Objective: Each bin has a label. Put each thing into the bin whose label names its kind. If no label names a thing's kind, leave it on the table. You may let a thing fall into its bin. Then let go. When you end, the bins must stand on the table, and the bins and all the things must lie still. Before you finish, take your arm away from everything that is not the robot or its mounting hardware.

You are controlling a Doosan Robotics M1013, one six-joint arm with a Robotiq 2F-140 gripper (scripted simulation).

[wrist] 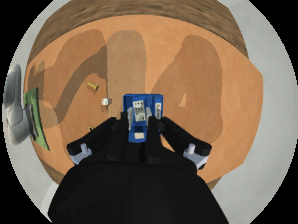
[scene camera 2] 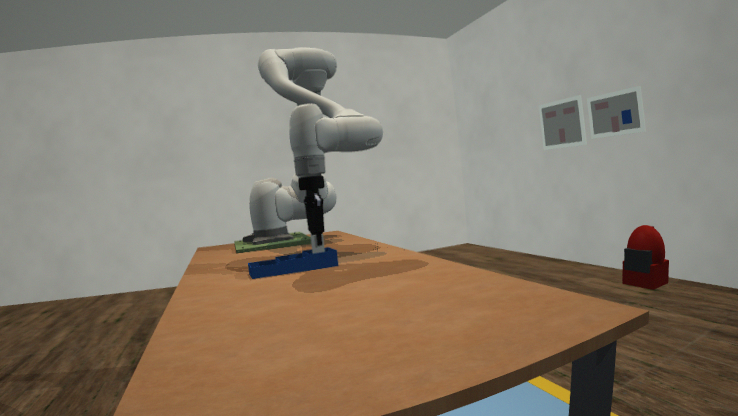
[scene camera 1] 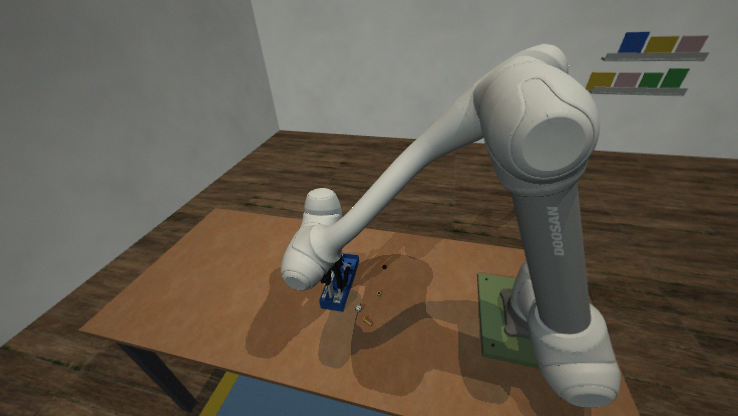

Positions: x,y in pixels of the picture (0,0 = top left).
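Scene:
A long blue bin appears in the wrist view (pixel 150 100). Scene camera 2 shows the bin as well, and so does scene camera 1. On the bin, (scene camera 2: pixel 328 265) and (scene camera 1: pixel 324 300) are the same spot.

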